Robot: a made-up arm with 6 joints.
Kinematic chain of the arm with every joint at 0, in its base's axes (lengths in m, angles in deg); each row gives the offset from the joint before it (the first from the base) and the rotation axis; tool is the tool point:
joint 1: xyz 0 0 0.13 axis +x
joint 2: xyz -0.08 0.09 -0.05 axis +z
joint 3: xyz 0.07 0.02 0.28 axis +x
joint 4: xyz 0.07 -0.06 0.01 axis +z
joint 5: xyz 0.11 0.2 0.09 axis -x
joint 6: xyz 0.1 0 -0.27 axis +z
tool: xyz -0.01 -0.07 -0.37
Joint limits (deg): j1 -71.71..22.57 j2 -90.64..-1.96 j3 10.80..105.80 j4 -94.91..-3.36 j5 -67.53..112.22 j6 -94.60..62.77
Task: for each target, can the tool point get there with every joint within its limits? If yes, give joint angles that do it. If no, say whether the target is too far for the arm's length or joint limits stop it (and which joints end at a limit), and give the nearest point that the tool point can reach.
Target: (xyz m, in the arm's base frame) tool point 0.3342 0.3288 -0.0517
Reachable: yes | joints -6.45 -34.48 85.68 -52.61 25.75 49.44
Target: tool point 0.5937 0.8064 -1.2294
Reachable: no: too far | nearest point 0.3977 0.5251 -0.5540 | short by 0.757 m
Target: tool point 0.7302 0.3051 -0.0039
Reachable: yes | joints -57.70 -24.48 82.32 -52.39 -29.08 45.40
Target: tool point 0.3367 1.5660 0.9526
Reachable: no: too far | nearest point 0.2582 0.8760 0.5902 | short by 0.783 m
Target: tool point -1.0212 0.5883 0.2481
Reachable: no: joint limits stop it (at a limit: joint 1, joint 2, joint 5, joint 6) | nearest point -0.6608 0.4424 0.2519 | short by 0.389 m
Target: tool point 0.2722 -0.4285 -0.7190
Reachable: no: joint limits stop it (at a limit: joint 1, joint 4, joint 6) | nearest point 0.2077 -0.4071 -0.3830 | short by 0.343 m
